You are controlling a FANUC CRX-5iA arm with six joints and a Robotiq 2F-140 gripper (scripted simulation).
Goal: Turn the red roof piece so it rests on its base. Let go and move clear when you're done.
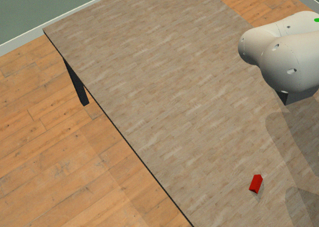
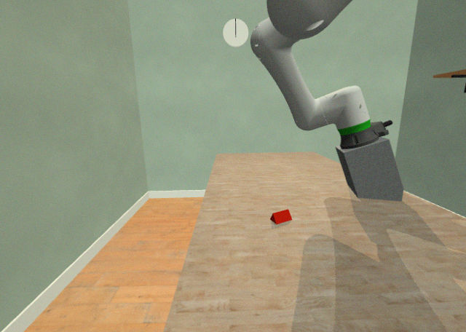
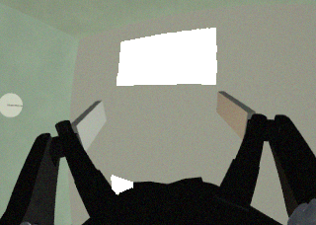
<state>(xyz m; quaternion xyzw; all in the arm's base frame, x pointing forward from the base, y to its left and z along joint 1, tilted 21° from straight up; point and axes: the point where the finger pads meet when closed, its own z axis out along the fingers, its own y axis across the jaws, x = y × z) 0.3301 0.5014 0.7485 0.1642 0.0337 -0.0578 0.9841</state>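
Right now my hand is 880 mm above the red roof piece, 200 mm to the left of it and 140 mm past it.
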